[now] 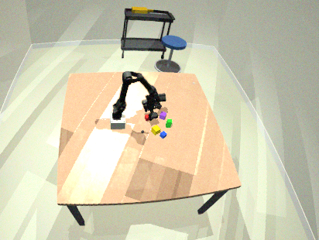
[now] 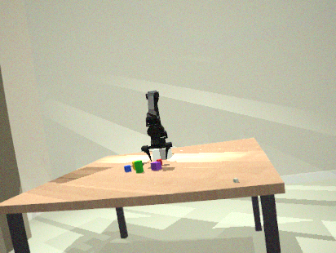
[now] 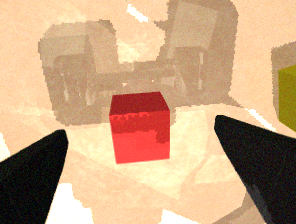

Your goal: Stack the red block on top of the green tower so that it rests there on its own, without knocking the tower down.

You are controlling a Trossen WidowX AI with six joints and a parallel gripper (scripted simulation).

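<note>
My gripper tip is now 10 mm above the red block. Also, from my gripper tip: purple block (120 mm ahead, 10 mm to the left, 10 mm below); yellow block (130 mm to the right, 40 mm ahead, 10 mm below); tiny grey cube (130 mm to the right, 60 mm behind, 20 mm below).
</note>
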